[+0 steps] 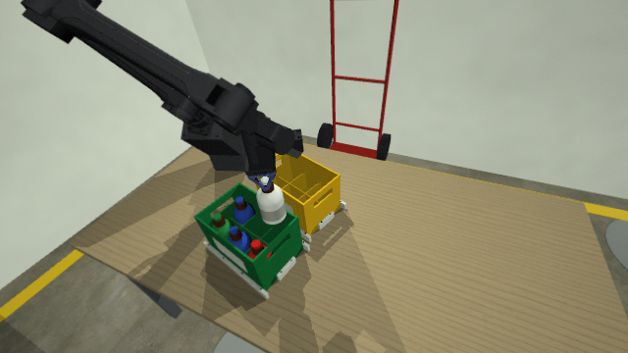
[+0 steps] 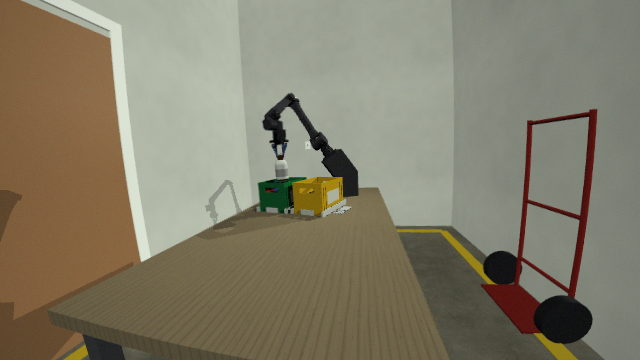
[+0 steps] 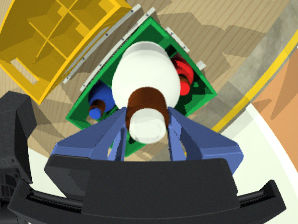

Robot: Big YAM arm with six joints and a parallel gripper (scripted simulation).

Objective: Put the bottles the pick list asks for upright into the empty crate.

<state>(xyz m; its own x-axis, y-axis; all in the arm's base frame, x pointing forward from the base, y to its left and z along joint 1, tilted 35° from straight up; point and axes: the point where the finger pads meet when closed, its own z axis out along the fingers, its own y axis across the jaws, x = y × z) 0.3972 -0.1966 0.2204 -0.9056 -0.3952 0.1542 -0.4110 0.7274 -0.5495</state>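
The white-labelled bottle is 60 mm below my hand. From my hand the other things lie so: green crate: 100 mm behind, 10 mm to the right, 240 mm below; then red-label bottle: 30 mm behind, 80 mm to the right, 240 mm below; then green-label bottle: 190 mm behind, 30 mm to the right, 240 mm below.
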